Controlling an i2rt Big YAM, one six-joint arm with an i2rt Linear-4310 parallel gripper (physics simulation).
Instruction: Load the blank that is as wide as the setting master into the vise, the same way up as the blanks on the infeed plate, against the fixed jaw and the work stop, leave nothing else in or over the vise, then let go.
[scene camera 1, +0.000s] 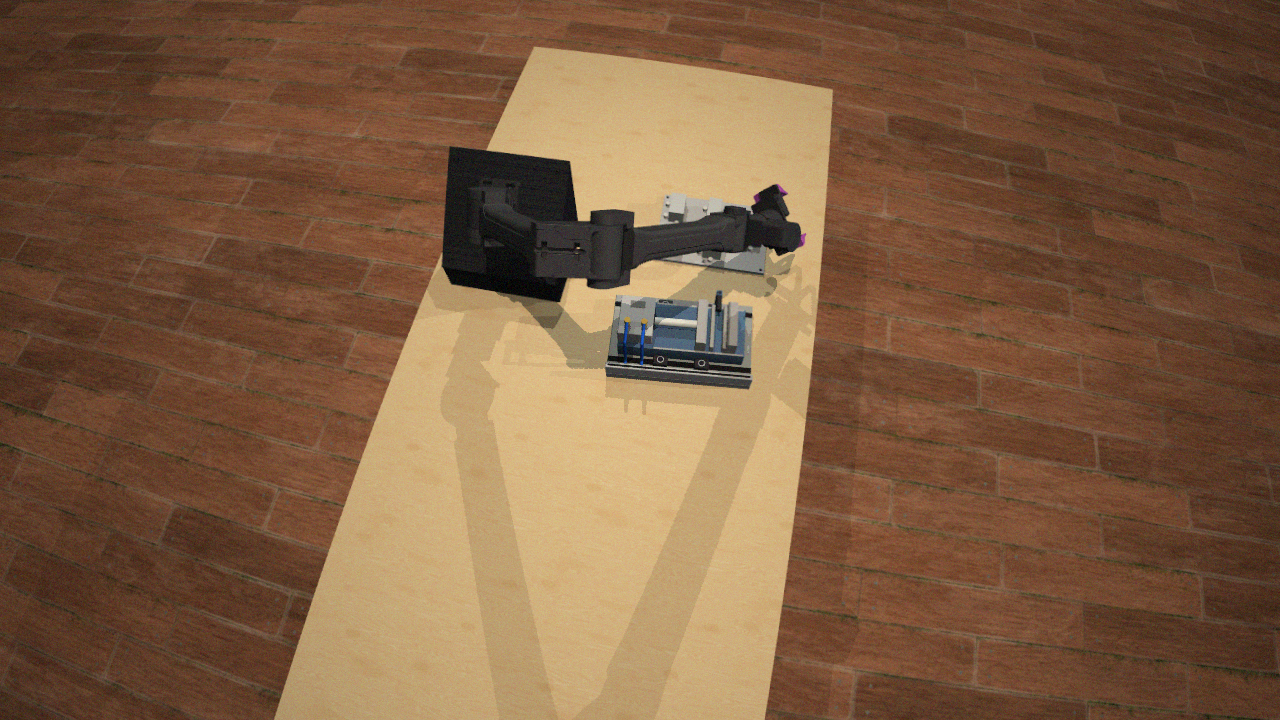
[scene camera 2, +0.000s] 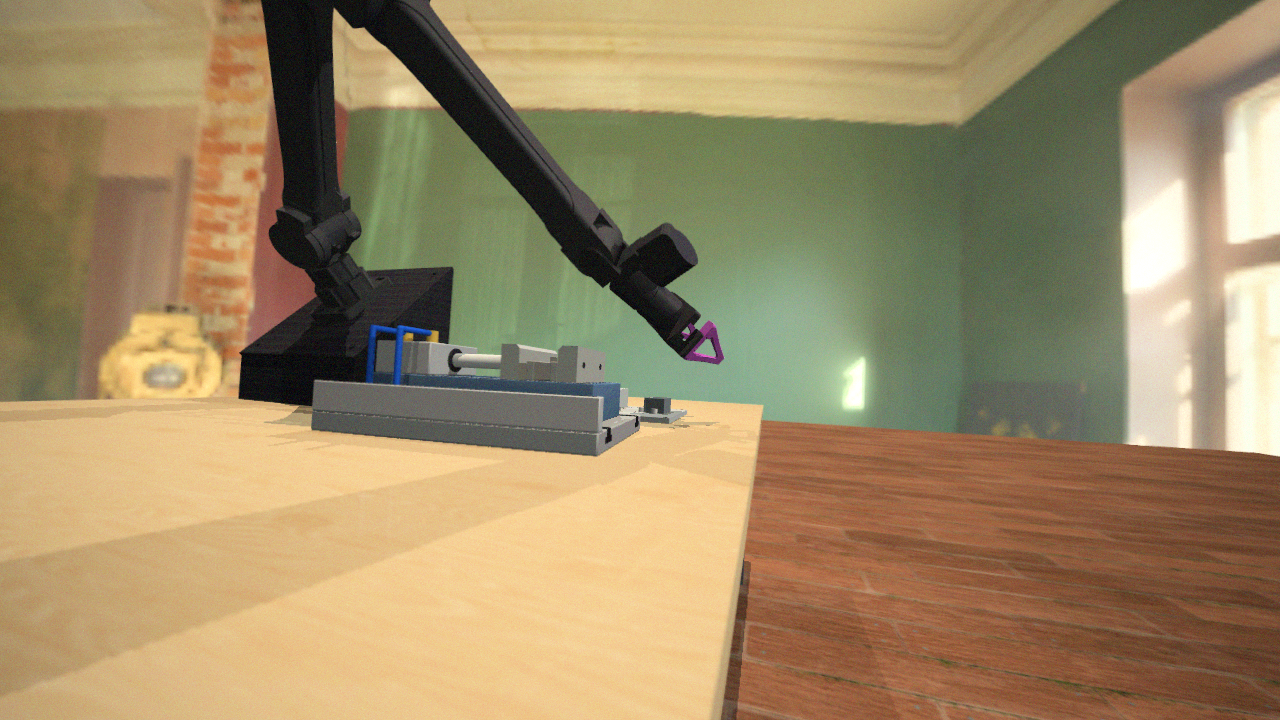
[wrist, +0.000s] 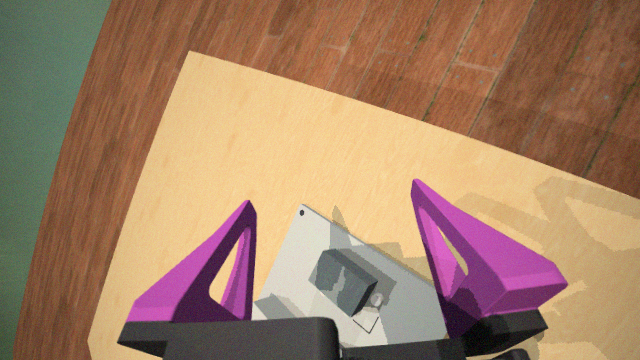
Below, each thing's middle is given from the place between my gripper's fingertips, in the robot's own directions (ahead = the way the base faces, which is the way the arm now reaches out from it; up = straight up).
Labels:
The dark grey block (wrist: 347, 285) is 100 mm below my hand and 80 mm behind it. From my hand the other things lie so: grey infeed plate (scene camera 1: 750, 262) 170 mm behind, 110 mm below.

